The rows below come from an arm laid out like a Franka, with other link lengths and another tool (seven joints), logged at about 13 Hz.
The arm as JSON. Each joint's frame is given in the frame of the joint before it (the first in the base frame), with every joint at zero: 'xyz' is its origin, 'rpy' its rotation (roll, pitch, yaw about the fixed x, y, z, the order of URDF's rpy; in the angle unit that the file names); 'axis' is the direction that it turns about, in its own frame. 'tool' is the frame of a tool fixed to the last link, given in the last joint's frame.
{
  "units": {
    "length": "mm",
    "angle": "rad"
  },
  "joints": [
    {
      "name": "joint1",
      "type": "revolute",
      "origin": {
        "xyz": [
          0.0,
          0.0,
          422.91
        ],
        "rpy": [
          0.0,
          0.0,
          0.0
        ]
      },
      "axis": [
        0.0,
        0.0,
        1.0
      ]
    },
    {
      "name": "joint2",
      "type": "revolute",
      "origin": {
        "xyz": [
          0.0,
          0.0,
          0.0
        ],
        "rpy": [
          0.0,
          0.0,
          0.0
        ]
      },
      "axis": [
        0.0,
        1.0,
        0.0
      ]
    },
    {
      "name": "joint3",
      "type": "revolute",
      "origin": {
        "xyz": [
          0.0,
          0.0,
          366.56
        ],
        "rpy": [
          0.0,
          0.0,
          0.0
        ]
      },
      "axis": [
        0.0,
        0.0,
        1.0
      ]
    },
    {
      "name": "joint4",
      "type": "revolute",
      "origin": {
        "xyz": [
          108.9,
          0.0,
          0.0
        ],
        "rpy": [
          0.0,
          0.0,
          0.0
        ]
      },
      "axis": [
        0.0,
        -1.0,
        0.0
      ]
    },
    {
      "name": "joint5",
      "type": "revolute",
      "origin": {
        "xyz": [
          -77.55,
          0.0,
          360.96
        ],
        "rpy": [
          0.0,
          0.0,
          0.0
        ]
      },
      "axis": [
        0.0,
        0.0,
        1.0
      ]
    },
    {
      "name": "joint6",
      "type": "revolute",
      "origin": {
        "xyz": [
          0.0,
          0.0,
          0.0
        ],
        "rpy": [
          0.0,
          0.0,
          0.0
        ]
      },
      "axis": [
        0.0,
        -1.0,
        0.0
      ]
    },
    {
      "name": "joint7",
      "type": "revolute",
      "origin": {
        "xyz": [
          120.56,
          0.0,
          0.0
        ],
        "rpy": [
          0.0,
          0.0,
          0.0
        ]
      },
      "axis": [
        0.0,
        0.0,
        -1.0
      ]
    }
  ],
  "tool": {
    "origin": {
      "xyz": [
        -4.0,
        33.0,
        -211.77
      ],
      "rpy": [
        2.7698,
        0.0,
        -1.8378
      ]
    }
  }
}
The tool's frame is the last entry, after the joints.
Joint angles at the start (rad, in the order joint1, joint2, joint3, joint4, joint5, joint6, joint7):
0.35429, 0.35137, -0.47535, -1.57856, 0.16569, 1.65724, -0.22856
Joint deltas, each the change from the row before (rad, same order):
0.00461, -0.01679, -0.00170, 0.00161, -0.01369, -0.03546, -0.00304
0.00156, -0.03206, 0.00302, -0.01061, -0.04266, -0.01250, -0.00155
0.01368, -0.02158, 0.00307, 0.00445, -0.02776, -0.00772, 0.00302
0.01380, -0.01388, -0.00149, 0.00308, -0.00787, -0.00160, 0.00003
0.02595, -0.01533, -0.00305, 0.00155, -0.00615, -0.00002, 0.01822
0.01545, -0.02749, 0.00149, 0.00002, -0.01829, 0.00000, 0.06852
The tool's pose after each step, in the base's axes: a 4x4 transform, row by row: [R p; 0 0 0 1], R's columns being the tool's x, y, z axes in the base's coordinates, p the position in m. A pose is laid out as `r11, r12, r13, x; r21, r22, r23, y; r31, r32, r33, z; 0, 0, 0, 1`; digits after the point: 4 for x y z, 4 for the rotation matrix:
-0.1742, -0.7984, -0.5763, 0.6379; -0.9846, 0.1502, 0.0895, 0.0094; 0.0151, 0.5830, -0.8123, 0.4707; 0, 0, 0, 1
-0.1580, -0.8016, -0.5766, 0.6290; -0.9866, 0.1517, 0.0595, 0.0028; 0.0398, 0.5783, -0.8149, 0.4833; 0, 0, 0, 1
-0.1374, -0.8124, -0.5667, 0.6262; -0.9889, 0.1447, 0.0323, 0.0073; 0.0558, 0.5649, -0.8233, 0.4966; 0, 0, 0, 1
-0.1237, -0.8221, -0.5558, 0.6252; -0.9907, 0.1344, 0.0218, 0.0131; 0.0568, 0.5533, -0.8310, 0.5059; 0, 0, 0, 1
-0.1179, -0.8317, -0.5425, 0.6243; -0.9912, 0.1313, 0.0141, 0.0260; 0.0595, 0.5395, -0.8399, 0.5154; 0, 0, 0, 1
-0.1654, -0.8385, -0.5193, 0.6231; -0.9834, 0.1802, 0.0223, 0.0321; 0.0748, 0.5143, -0.8543, 0.5305; 0, 0, 0, 1

